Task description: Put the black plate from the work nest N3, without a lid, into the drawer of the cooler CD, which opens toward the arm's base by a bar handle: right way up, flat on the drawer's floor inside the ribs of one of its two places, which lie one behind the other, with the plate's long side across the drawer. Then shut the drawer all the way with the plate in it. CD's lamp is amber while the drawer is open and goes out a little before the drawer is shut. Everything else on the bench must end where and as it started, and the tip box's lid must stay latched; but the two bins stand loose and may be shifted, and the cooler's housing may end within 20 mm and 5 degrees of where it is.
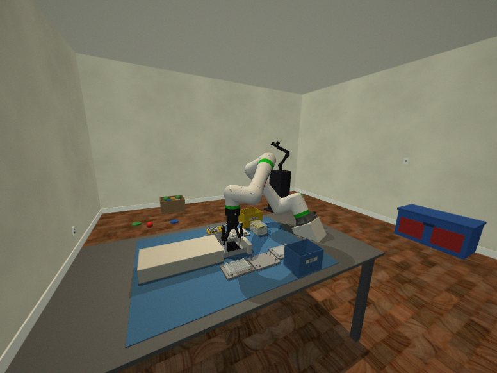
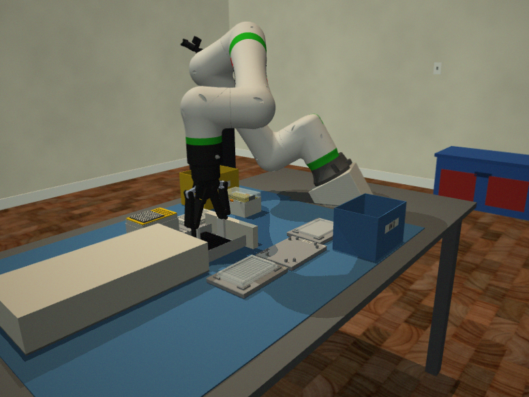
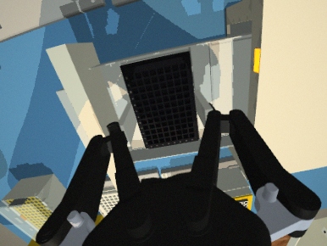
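The black plate lies 20 mm below my hand. Round my hand: yellow tip box 10 mm behind, 200 mm to the right, 10 mm above; cooler CD 160 mm ahead, 40 mm to the right, 10 mm below; drawer 30 mm ahead, 10 mm to the right, 20 mm below.
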